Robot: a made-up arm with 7 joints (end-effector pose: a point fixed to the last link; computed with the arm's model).
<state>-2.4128 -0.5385 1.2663 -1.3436 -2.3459 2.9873 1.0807</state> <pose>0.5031 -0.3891 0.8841 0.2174 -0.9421 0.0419 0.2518</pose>
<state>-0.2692 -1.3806 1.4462 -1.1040 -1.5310 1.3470 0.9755</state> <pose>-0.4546 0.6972 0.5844 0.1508 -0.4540 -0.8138 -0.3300</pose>
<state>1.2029 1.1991 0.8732 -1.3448 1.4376 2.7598 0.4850</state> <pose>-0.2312 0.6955 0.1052 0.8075 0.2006 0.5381 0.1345</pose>
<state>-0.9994 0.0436 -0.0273 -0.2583 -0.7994 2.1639 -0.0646</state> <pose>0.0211 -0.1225 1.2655 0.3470 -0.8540 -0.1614 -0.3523</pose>
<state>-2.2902 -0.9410 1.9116 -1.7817 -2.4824 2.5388 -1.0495</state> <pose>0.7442 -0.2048 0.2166 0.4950 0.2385 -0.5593 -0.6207</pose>
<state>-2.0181 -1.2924 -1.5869 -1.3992 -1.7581 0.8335 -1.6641</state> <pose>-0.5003 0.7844 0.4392 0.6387 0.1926 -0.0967 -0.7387</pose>
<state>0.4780 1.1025 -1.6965 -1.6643 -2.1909 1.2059 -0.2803</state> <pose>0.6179 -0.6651 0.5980 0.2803 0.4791 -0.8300 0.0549</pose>
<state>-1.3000 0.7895 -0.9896 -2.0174 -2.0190 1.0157 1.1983</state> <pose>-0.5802 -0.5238 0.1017 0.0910 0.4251 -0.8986 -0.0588</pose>
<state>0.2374 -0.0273 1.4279 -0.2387 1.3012 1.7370 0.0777</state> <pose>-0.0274 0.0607 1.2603 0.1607 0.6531 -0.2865 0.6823</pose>
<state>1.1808 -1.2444 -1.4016 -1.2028 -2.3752 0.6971 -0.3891</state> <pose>0.4249 -0.8311 0.6807 0.7684 -0.2753 0.5699 -0.0943</pose>
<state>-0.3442 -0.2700 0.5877 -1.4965 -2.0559 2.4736 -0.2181</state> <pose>0.5815 0.2242 0.9255 0.0131 -0.9361 -0.1292 0.3269</pose>
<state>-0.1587 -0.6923 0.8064 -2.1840 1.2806 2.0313 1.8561</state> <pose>0.5100 0.4025 0.6203 0.8179 0.2287 0.3408 -0.4032</pose>
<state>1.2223 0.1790 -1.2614 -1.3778 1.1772 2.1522 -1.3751</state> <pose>0.8344 -0.0089 0.7893 0.6050 -0.1345 -0.6318 0.4655</pose>
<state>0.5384 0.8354 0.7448 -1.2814 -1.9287 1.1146 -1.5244</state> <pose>0.4756 0.7589 0.3352 0.1619 0.5147 -0.3405 -0.7700</pose>
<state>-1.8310 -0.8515 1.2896 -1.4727 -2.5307 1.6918 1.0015</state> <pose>0.7247 0.0181 0.7925 0.3386 0.9349 0.0447 0.0962</pose>
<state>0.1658 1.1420 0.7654 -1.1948 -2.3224 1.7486 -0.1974</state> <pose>0.6756 0.5496 0.2029 0.1640 -0.7615 -0.1063 0.6180</pose>
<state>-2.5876 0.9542 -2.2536 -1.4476 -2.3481 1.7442 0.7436</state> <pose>-0.4109 0.4749 0.9892 0.0669 -0.5252 -0.7520 -0.3927</pose>
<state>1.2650 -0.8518 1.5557 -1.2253 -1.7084 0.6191 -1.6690</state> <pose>-0.7214 -0.2019 0.8275 0.0977 0.7880 0.3845 -0.4708</pose>
